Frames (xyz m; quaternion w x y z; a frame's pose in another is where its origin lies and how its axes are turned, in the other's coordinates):
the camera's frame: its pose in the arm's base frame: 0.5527 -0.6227 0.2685 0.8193 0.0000 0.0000 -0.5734
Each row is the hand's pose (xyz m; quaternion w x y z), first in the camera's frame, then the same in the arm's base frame.
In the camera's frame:
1: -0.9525 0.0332 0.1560 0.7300 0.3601 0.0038 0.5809
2: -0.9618 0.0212 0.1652 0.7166 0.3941 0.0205 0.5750
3: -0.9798 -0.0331 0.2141 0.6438 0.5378 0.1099 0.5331
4: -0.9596 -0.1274 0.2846 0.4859 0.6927 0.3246 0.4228
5: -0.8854 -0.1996 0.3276 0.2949 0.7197 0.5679 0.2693
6: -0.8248 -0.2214 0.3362 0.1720 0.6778 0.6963 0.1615
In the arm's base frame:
1: 0.2577 0.2836 0.4245 0.9311 0.2972 -0.2034 0.0573
2: 0.2432 0.2882 0.4337 0.9169 0.3347 -0.2092 0.0602
3: 0.1861 0.2865 0.4826 0.8331 0.5036 -0.2183 0.0676
4: 0.1044 0.2353 0.5531 0.6405 0.7536 -0.1312 0.0678
5: 0.0620 0.1408 0.5961 0.3960 0.9153 0.0526 0.0515
6: 0.0622 0.0764 0.6047 0.2335 0.9546 0.1818 0.0337

